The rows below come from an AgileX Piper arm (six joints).
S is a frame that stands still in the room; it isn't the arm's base.
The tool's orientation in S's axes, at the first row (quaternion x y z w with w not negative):
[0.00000 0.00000 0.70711 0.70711]
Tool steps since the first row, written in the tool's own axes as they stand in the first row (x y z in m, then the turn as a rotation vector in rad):
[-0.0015 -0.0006 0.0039 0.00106 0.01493 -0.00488]
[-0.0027 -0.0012 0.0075 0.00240 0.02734 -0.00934]
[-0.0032 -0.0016 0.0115 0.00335 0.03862 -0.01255]
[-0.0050 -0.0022 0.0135 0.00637 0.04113 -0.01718]
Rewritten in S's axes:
[0.0006 -0.0015 0.0039 -0.01493 0.00106 -0.00488]
[0.0012 -0.0027 0.0075 -0.02734 0.00240 -0.00934]
[0.0016 -0.0032 0.0115 -0.03862 0.00335 -0.01255]
[0.0022 -0.0050 0.0135 -0.04113 0.00637 -0.01718]

